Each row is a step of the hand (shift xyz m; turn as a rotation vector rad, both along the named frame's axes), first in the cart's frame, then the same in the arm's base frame.
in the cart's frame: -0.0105 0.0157 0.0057 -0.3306 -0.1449 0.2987
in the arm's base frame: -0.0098 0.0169 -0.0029 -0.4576 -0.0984 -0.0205
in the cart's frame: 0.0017 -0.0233 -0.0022 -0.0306 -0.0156 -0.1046
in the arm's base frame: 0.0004 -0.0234 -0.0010 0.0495 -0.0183 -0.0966
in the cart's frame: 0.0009 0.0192 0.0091 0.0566 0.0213 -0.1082
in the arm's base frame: -0.0037 0.0195 0.0076 0.1177 0.0103 -0.0374
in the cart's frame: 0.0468 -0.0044 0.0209 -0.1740 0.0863 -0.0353
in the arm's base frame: 0.0183 -0.0075 0.0475 -0.0903 0.0996 -0.1445
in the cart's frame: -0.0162 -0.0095 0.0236 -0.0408 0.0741 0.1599
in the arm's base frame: -0.0289 -0.0067 0.0054 -0.1328 0.0859 0.0879
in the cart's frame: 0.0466 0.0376 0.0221 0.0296 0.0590 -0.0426
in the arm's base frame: 0.0216 0.0344 0.0493 0.0567 0.0537 -0.0084
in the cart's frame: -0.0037 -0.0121 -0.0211 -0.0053 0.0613 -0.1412
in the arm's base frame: 0.0108 -0.0128 -0.0180 0.1008 0.0539 -0.1033
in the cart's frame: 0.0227 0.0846 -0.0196 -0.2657 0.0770 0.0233
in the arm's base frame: 0.0384 0.0810 0.0039 -0.1972 0.1018 -0.1668
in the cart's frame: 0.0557 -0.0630 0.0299 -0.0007 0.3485 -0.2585
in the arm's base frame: 0.0124 -0.0661 0.0587 0.2149 0.3329 -0.1768
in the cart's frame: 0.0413 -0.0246 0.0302 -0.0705 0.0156 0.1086
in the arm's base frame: 0.0058 -0.0266 0.0498 -0.1241 0.0276 0.0289
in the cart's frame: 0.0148 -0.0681 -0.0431 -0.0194 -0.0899 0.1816
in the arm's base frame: 0.0336 -0.0714 -0.0222 -0.1493 -0.0780 0.1142
